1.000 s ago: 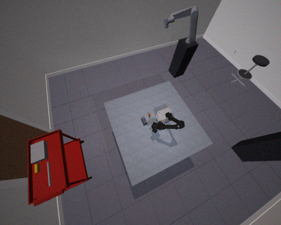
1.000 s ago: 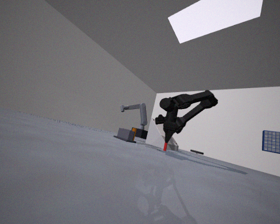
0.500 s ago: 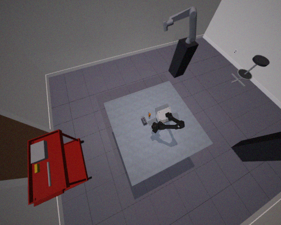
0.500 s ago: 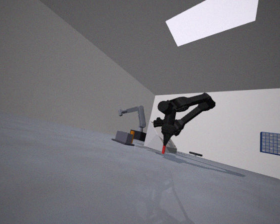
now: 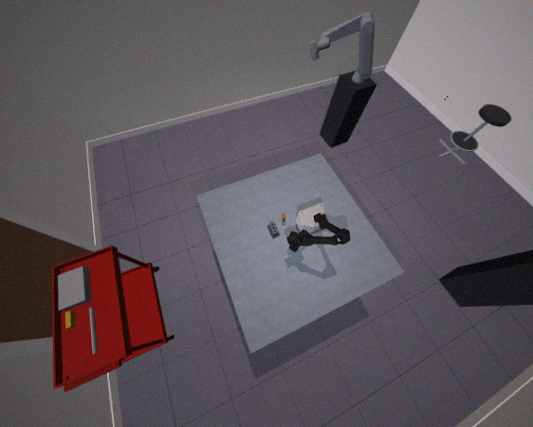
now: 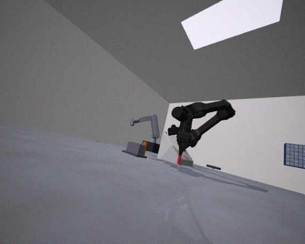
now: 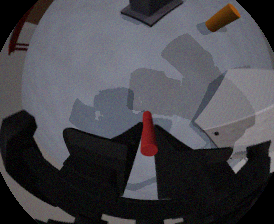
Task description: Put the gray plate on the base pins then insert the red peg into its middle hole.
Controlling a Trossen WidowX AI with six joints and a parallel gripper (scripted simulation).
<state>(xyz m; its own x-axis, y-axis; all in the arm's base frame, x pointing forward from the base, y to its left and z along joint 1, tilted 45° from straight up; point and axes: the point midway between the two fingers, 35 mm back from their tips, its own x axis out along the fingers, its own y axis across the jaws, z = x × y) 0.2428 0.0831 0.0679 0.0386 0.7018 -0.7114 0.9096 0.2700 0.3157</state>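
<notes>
My gripper tip is now 11 cm short of the gray plate, 20 cm to the left of it and 1 cm above it. Round my gripper tip: dark flat base (11 cm ahead, 20 cm to the right, 4 cm below); orange pin (1 cm behind, 24 cm to the right, 1 cm below); red peg (right at my gripper tip).
</notes>
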